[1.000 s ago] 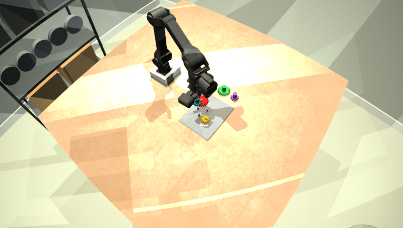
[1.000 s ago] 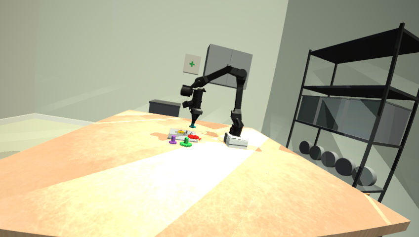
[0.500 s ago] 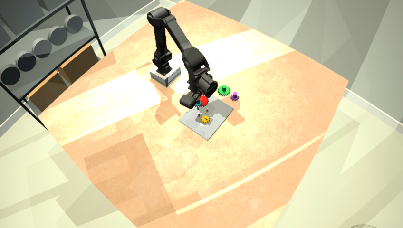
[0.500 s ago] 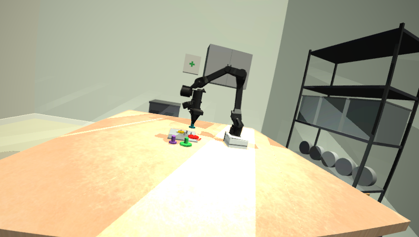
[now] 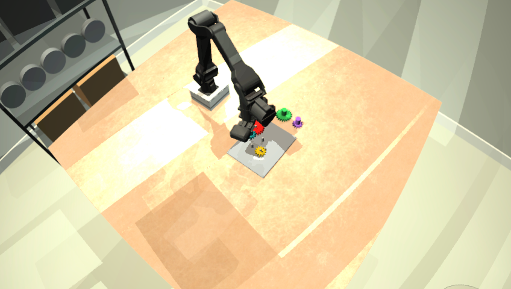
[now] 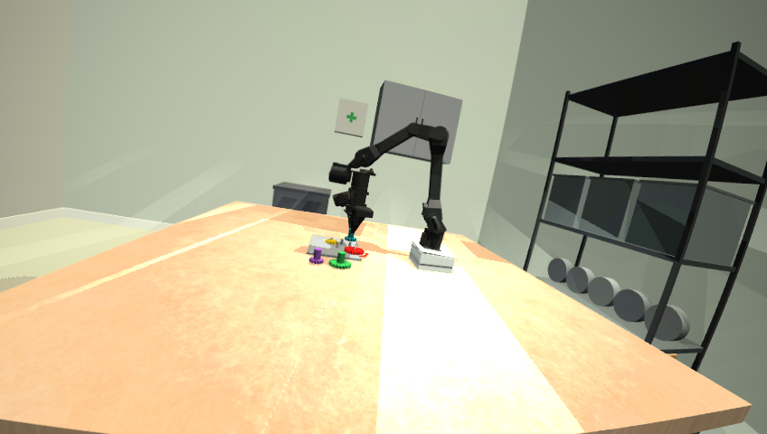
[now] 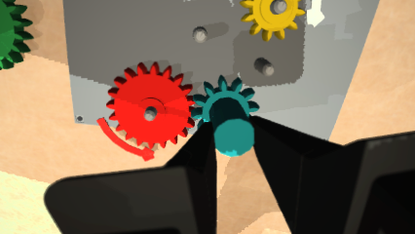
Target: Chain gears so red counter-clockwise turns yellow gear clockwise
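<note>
My gripper tip is 50 mm to the right of the red gear, 50 mm above it and 10 mm past it. From my gripper tip the other things lie so: yellow gear (60 mm ahead, 50 mm below, 20 mm to the right); then grey board (50 mm below, 50 mm ahead); then teal gear (10 mm below).
</note>
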